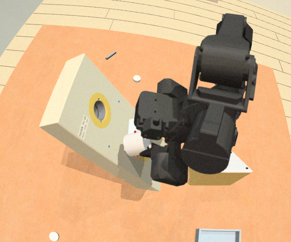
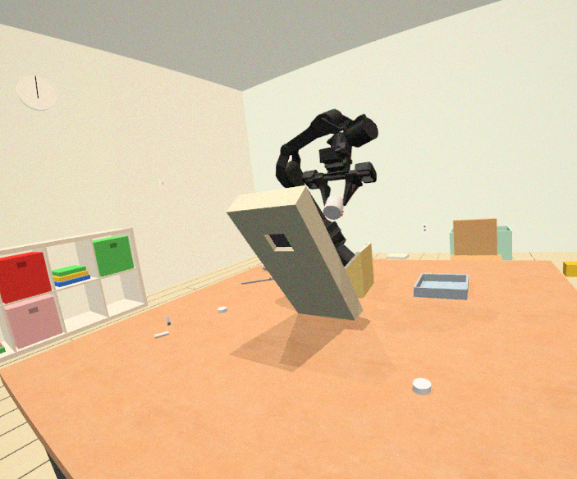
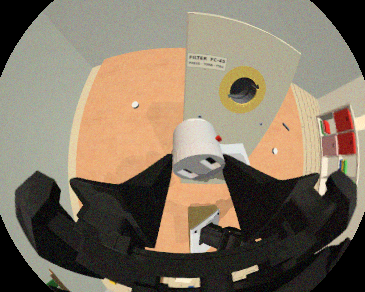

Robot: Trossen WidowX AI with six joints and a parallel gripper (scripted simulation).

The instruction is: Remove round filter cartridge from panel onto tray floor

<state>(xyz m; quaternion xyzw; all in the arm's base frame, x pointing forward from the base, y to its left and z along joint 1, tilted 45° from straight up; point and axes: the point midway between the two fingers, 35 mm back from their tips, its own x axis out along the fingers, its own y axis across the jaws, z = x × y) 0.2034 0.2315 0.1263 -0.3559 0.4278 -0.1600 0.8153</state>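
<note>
The grey-blue tray is 31 cm behind my gripper tip, 21 cm to the left of it and 30 cm below it. Also, from my gripper tip: round white filter cartridge: right at my gripper tip; grey bar: 18 cm ahead, 53 cm to the right, 30 cm below.
</note>
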